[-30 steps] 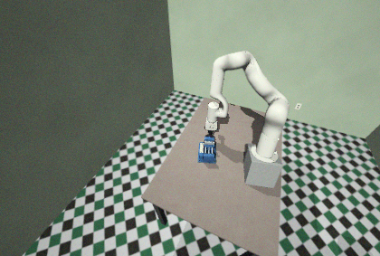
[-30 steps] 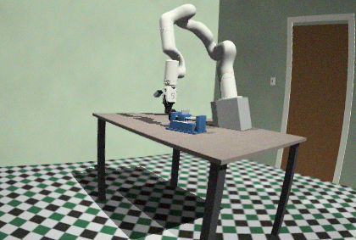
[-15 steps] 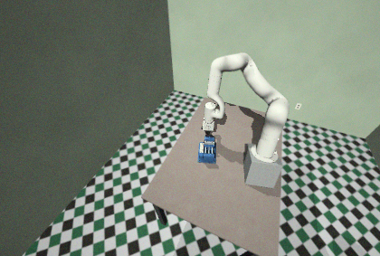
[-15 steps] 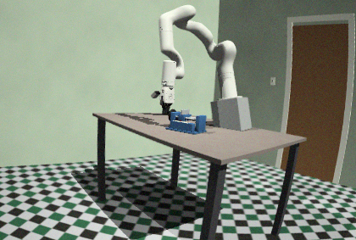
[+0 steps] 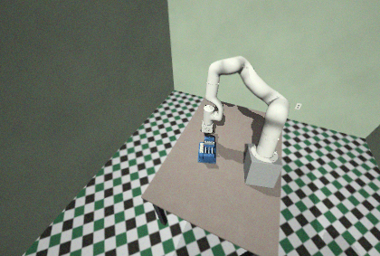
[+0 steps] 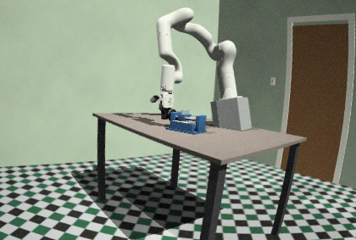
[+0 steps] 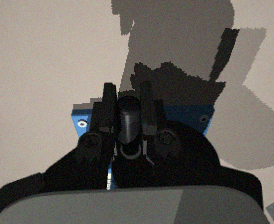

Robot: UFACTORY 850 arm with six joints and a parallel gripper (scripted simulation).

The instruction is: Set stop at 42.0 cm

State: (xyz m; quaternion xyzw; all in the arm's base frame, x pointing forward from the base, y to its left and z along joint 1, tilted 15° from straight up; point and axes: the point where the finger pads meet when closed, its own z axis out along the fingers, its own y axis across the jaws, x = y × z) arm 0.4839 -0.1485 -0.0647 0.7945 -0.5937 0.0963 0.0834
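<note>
Now: hand 5 cm past the stop block, 12 cm to the right of it and 2 cm below it.
</note>
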